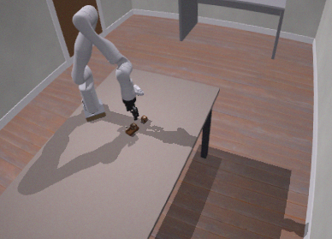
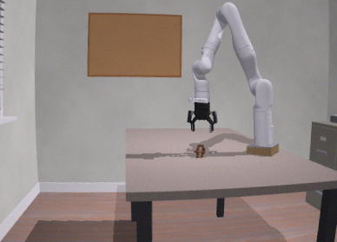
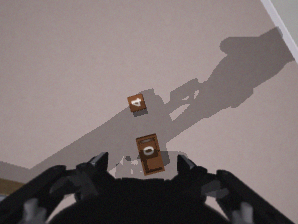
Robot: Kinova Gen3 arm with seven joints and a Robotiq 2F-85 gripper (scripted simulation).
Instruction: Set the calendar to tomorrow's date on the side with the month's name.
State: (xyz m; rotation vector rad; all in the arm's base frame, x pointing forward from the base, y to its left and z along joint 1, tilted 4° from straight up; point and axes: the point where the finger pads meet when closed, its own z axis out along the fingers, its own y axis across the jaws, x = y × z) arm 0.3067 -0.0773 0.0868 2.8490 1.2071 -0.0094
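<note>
Now: the brown number cube 90 mm below my hand and 10 mm to the right of it. Round my hand: brown calendar tray 100 mm below, 30 mm to the right, 10 mm behind; digit cube 100 mm below, 70 mm to the left, 40 mm ahead.
</note>
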